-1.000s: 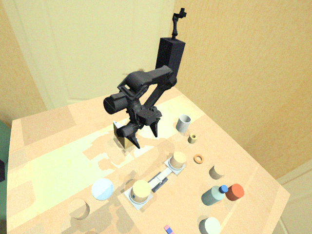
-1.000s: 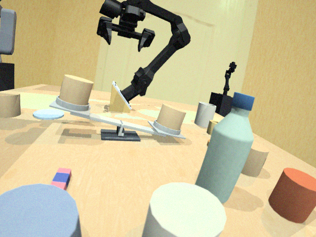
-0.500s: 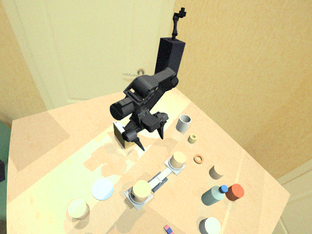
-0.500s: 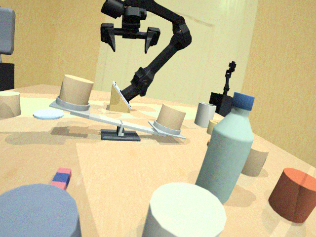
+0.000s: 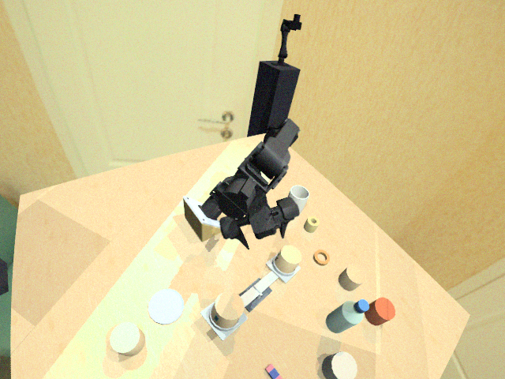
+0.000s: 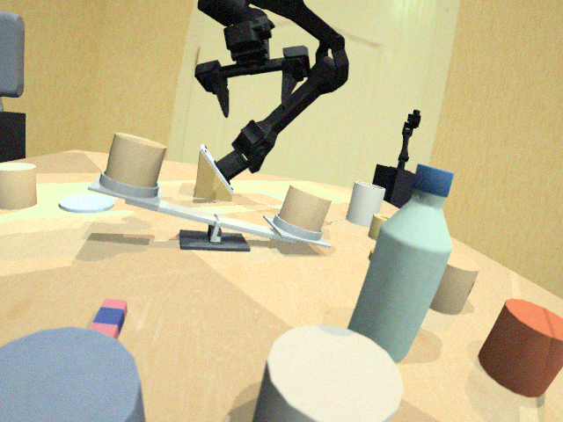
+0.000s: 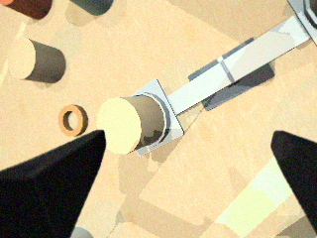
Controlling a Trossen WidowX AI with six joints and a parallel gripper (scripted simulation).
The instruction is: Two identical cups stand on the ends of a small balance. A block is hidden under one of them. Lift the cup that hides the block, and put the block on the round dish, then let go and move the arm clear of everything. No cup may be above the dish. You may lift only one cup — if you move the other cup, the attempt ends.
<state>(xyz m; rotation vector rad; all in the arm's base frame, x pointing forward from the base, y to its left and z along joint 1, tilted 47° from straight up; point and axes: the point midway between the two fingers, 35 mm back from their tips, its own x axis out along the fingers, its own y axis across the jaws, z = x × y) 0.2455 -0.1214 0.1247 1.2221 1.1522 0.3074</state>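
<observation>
Right now my gripper tip is 4 cm short of the teal block, 10 cm to the right of it and 16 cm above it. Also, from my gripper tip: teal bottle (27 cm ahead, 10 cm to the left, 8 cm below); then round light-blue dish (6 cm behind, 27 cm to the right, 19 cm below); then small balance (6 cm ahead, 4 cm to the right, 17 cm below).
</observation>
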